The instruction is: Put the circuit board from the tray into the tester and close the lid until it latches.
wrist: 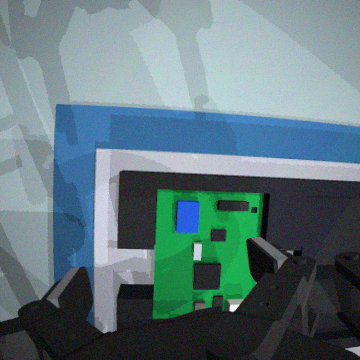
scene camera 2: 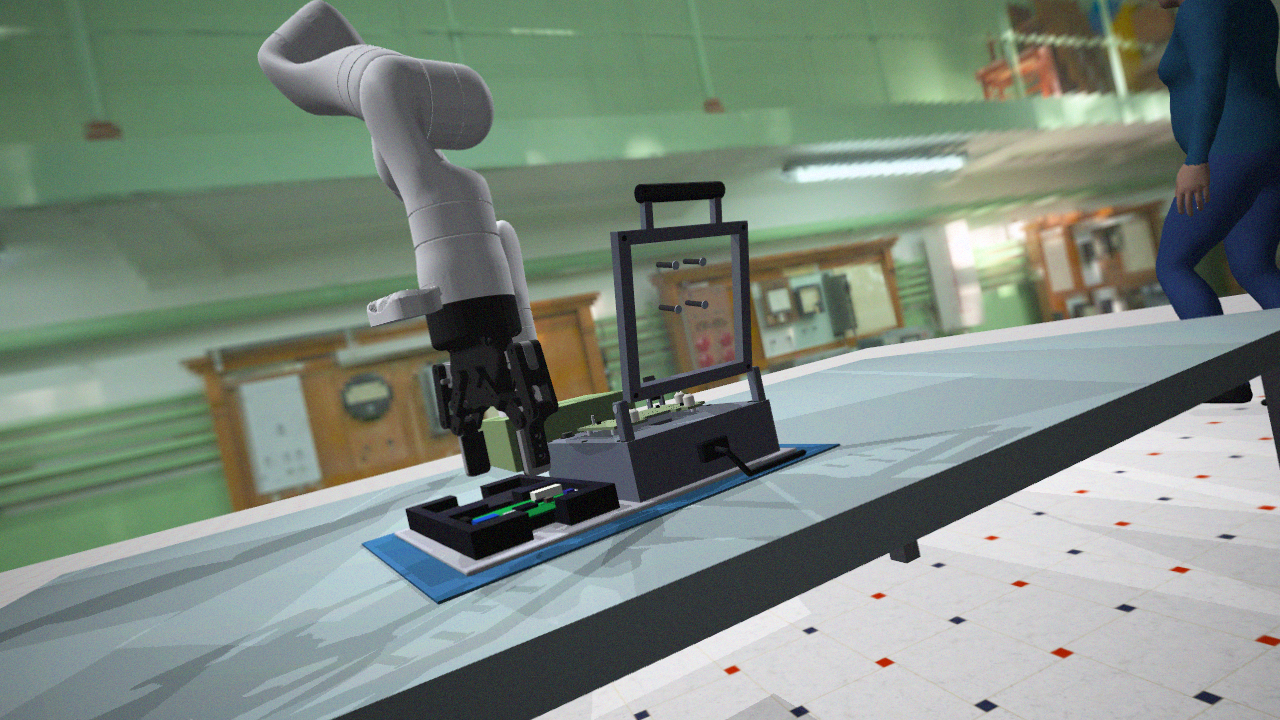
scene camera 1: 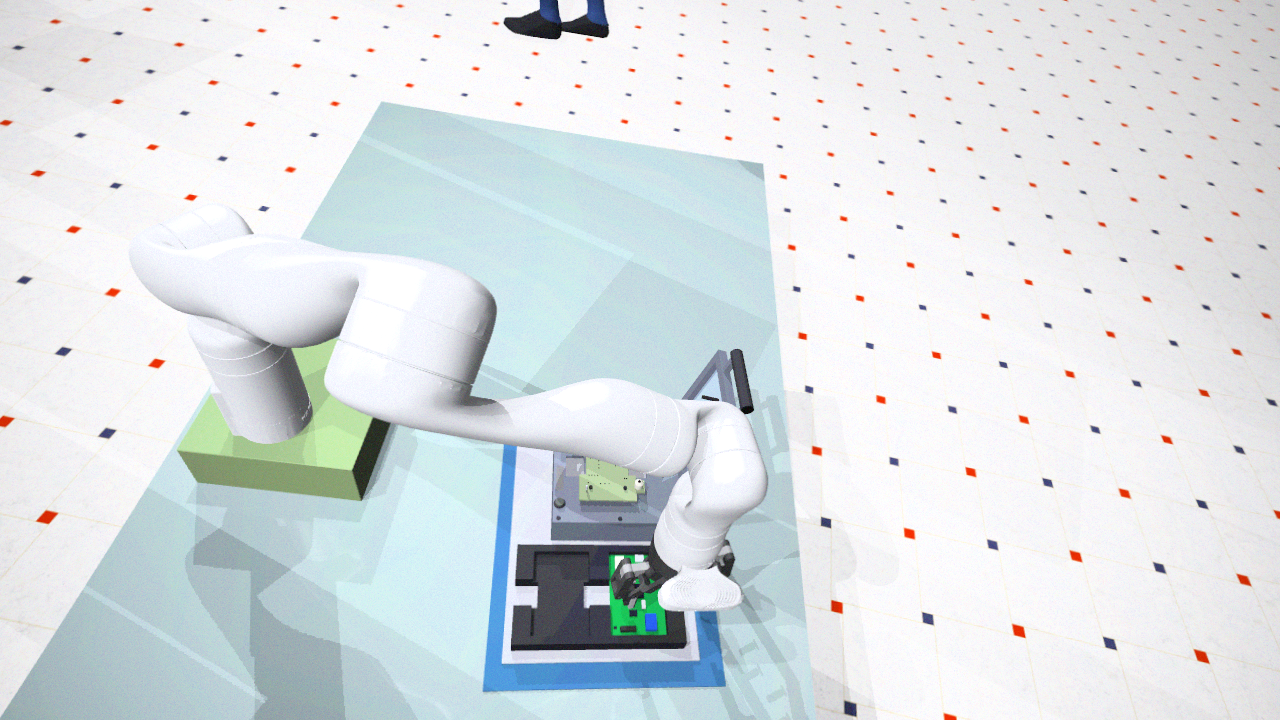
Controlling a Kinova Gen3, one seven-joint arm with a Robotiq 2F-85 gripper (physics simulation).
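Pixels of known places: gripper, fingertip midpoint: (wrist: 169,269) (scene camera 2: 507,474); arm's base, origin of the base link: (scene camera 1: 275,415).
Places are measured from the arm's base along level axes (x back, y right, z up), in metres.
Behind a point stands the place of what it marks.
Note:
The green circuit board (scene camera 1: 640,621) {z -0.062, x -0.474, y 0.299 m} (scene camera 2: 539,510) {z -0.061, x -0.501, y 0.259 m} (wrist: 175,255) {z -0.061, x -0.495, y 0.275 m} lies in one bay of the black tray (scene camera 1: 559,637) {z -0.053, x -0.369, y 0.313 m} (scene camera 2: 487,537) {z -0.061, x -0.530, y 0.321 m} (wrist: 137,210) {z -0.053, x -0.518, y 0.308 m}; the other bay is empty. My gripper (scene camera 2: 505,458) {z -0.023, x -0.501, y 0.281 m} (wrist: 169,269) {z -0.023, x -0.501, y 0.281 m} is open, pointing down a little above the tray. In the wrist view one fingertip overlaps the board's right edge and the other is left of the board. The arm hides part of the gripper in scene camera 1. The grey tester (scene camera 1: 595,530) {z -0.043, x -0.425, y 0.177 m} (scene camera 2: 671,465) {z -0.053, x -0.551, y 0.146 m} stands beside the tray. Its lid (scene camera 2: 625,313) {z 0.089, x -0.569, y 0.173 m} stands upright, with a black handle (scene camera 1: 742,380) {z 0.195, x -0.592, y 0.107 m} (scene camera 2: 678,191) {z 0.185, x -0.601, y 0.112 m} on top.
Tray and tester stand on a white sheet over a blue mat (scene camera 1: 604,676) {z -0.079, x -0.424, y 0.356 m} (scene camera 2: 429,586) {z -0.079, x -0.533, y 0.372 m} (wrist: 80,125) {z -0.079, x -0.558, y 0.365 m}. A black lever (scene camera 2: 742,461) {z -0.072, x -0.557, y 0.063 m} sticks out of the tester's side. The arm's green base block (scene camera 1: 277,479) {z -0.047, x -0.005, y 0.072 m} (scene camera 2: 563,416) {z -0.016, x -0.126, y 0.002 m} is farther back. A person (scene camera 2: 1226,134) stands beyond the table.

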